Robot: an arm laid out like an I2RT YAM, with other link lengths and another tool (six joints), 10 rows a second.
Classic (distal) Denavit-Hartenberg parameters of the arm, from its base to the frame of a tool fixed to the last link. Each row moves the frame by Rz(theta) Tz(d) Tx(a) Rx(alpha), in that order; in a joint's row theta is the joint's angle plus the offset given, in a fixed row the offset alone. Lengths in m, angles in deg.
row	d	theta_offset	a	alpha
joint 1	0.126	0	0.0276	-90
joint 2	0	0	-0.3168	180
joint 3	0	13.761	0.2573	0
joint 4	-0.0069	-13.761	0.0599	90
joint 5	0.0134	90	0	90
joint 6	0.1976	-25.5	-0.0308	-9.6
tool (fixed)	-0.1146	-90	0	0
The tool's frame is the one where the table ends.
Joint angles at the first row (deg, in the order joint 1, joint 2, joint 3, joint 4, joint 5, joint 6):
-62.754 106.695 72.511 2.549 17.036 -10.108
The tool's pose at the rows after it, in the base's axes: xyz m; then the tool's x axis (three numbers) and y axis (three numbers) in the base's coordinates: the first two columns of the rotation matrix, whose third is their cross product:
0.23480 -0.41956 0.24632 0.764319 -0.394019 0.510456 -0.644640 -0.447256 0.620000
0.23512 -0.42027 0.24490 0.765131 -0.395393 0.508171 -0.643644 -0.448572 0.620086
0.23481 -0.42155 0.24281 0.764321 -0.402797 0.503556 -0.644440 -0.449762 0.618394
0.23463 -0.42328 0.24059 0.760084 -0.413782 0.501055 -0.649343 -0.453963 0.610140
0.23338 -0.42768 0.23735 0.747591 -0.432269 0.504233 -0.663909 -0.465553 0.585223
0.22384 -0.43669 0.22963 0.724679 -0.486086 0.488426 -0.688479 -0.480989 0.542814
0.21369 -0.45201 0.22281 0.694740 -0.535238 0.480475 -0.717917 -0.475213 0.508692
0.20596 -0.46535 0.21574 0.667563 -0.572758 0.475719 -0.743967 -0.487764 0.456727
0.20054 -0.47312 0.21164 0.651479 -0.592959 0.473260 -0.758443 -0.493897 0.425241
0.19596 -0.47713 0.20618 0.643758 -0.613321 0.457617 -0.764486 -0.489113 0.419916
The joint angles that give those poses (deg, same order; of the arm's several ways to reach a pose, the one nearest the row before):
-62.755 106.760 72.510 2.551 17.050 -10.047
-62.754 107.005 72.594 2.550 17.077 -10.065
-62.831 107.364 72.812 2.216 17.218 -9.889
-62.968 107.844 73.244 1.527 17.100 -9.313
-63.542 108.783 74.221 0.235 16.013 -7.972
-65.287 110.416 76.042 -3.342 14.524 -5.873
-67.258 112.805 78.726 -5.868 13.521 -4.050
-69.101 115.292 81.599 -8.684 10.895 -2.252
-70.266 116.721 83.229 -10.189 9.203 -1.355
-70.853 117.643 83.896 -11.166 9.445 -1.023

